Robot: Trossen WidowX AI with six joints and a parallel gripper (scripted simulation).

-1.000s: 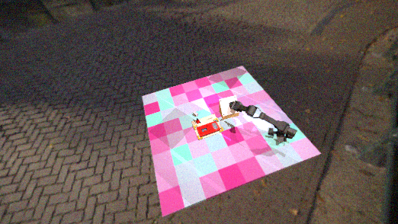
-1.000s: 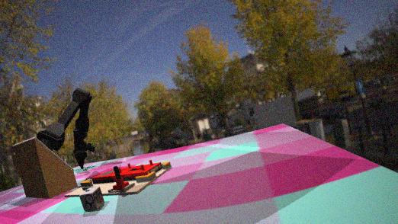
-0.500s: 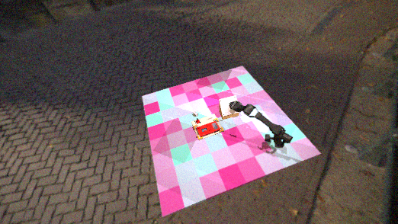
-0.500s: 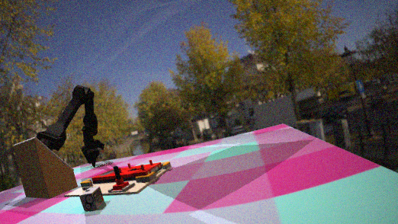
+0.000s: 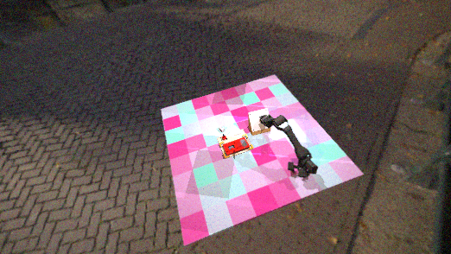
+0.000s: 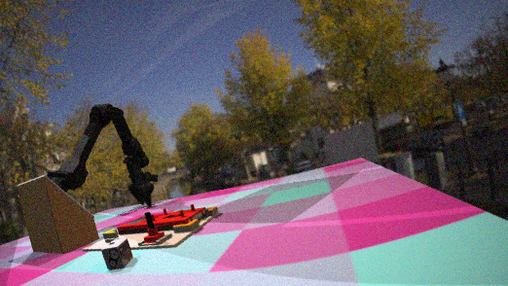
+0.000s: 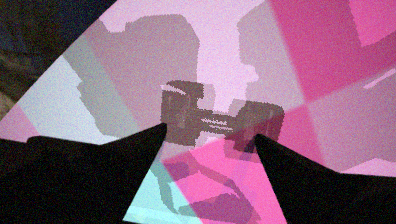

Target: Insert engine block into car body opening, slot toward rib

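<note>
Right now my gripper tip is 61 cm to the left of the engine block, 43 cm short of it and 2 cm below it.
</note>
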